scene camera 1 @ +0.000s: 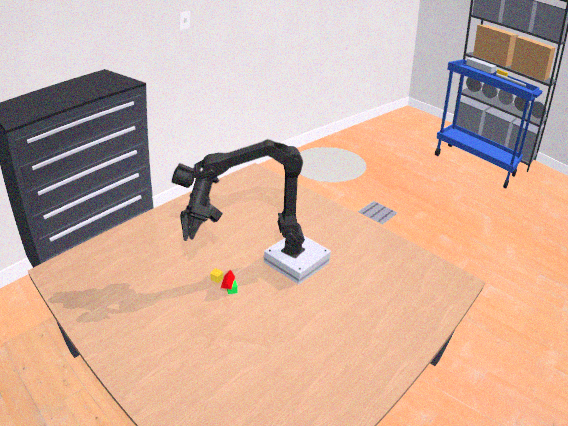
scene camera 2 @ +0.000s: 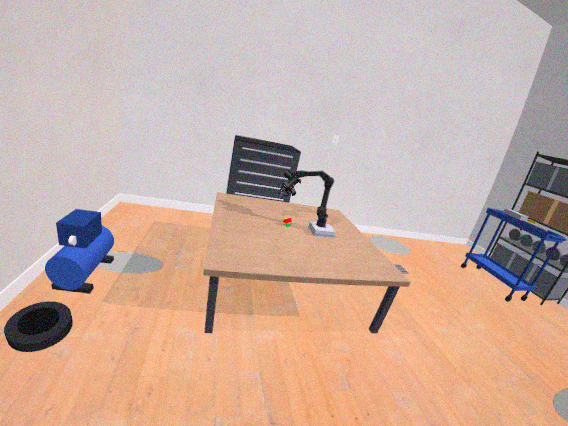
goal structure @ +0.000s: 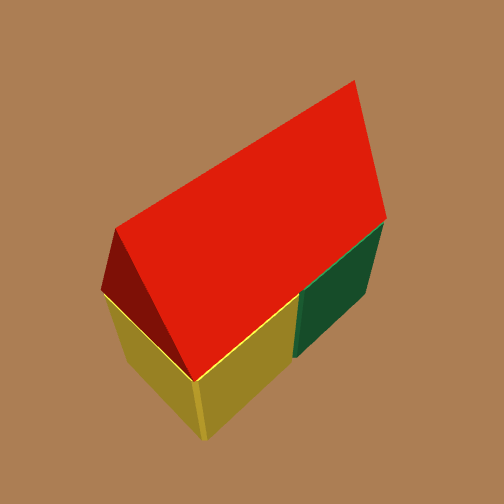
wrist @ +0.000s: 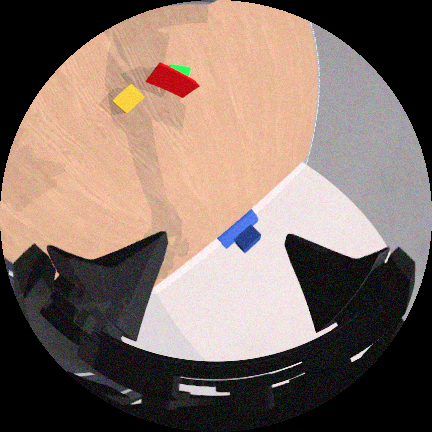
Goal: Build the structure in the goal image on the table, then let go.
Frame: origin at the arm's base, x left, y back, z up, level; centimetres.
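Where they show: gripper, fingertip midpoint: (scene camera 1: 188,240) (scene camera 2: 278,195) (wrist: 228,239); arm's base, link origin: (scene camera 1: 293,250) (scene camera 2: 320,225).
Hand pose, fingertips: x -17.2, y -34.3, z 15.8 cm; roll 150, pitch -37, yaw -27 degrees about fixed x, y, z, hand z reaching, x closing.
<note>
Each offset is from my fingertips to the top centre of the thing. Level surfaces: height alone.
A yellow cube {dy +9.8, dx +2.5, dz -18.0 cm} (scene camera 1: 216,275) (wrist: 128,98) sits on the table {dz -21.3 cm} (scene camera 1: 300,350) (scene camera 2: 260,250) (wrist: 240,125). Beside it, a small gap away, is a red block {dy +8.2, dx +8.4, dz -15.1 cm} (scene camera 1: 228,280) (scene camera 2: 287,220) (wrist: 172,81) that looks tilted. It partly covers a green block {dy +8.7, dx +10.2, dz -18.0 cm} (scene camera 1: 233,288) (scene camera 2: 288,225) (wrist: 182,69) and appears to rest on or against it; the exact contact is hidden. My gripper (scene camera 1: 187,238) (scene camera 2: 284,195) (wrist: 228,239) is open and empty. It hangs well above the table, behind and left of the blocks in the first scene view.
The arm's pale base (scene camera 1: 297,257) (scene camera 2: 322,230) stands on the table, right of the blocks. A dark drawer cabinet (scene camera 1: 82,150) (scene camera 2: 262,167) stands behind the table. A blue cart (scene camera 1: 480,145) and a blue compressor (scene camera 2: 80,255) stand on the floor away from the table.
</note>
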